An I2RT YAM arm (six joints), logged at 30 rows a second.
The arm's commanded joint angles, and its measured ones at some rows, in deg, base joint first. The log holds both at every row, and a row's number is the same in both.
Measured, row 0: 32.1, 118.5, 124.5, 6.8, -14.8, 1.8
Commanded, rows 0 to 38: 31.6, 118.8, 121.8, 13.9, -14.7, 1.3; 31.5, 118.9, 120.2, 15.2, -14.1, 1.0; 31.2, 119.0, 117.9, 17.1, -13.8, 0.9; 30.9, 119.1, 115.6, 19.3, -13.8, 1.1; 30.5, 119.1, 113.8, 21.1, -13.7, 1.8; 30.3, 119.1, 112.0, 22.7, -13.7, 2.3; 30.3, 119.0, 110.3, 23.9, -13.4, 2.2; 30.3, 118.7, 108.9, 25.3, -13.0, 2.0; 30.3, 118.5, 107.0, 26.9, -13.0, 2.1; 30.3, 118.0, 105.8, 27.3, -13.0, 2.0; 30.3, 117.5, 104.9, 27.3, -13.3, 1.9; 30.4, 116.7, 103.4, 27.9, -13.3, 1.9; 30.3, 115.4, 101.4, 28.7, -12.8, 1.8; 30.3, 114.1, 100.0, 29.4, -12.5, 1.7; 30.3, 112.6, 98.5, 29.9, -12.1, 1.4; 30.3, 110.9, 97.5, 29.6, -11.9, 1.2; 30.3, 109.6, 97.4, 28.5, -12.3, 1.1; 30.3, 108.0, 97.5, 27.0, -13.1, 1.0; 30.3, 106.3, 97.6, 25.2, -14.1, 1.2; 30.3, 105.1, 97.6, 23.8, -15.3, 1.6; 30.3, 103.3, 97.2, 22.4, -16.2, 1.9; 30.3, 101.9, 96.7, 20.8, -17.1, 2.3; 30.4, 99.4, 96.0, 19.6, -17.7, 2.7; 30.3, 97.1, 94.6, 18.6, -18.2, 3.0; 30.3, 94.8, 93.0, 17.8, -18.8, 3.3; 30.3, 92.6, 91.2, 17.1, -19.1, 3.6; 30.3, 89.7, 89.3, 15.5, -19.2, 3.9; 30.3, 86.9, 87.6, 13.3, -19.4, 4.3; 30.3, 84.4, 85.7, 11.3, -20.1, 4.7; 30.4, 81.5, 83.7, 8.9, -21.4, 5.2; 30.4, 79.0, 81.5, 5.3, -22.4, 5.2; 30.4, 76.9, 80.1, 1.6, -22.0, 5.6; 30.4, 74.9, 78.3, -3.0, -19.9, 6.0; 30.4, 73.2, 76.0, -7.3, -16.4, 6.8; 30.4, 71.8, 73.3, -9.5, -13.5, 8.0; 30.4, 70.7, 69.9, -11.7, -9.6, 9.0; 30.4, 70.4, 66.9, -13.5, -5.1, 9.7; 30.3, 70.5, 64.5, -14.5, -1.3, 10.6; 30.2, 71.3, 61.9, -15.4, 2.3, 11.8
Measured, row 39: 30.5, 68.7, 67.7, -3.1, -9.7, 7.9
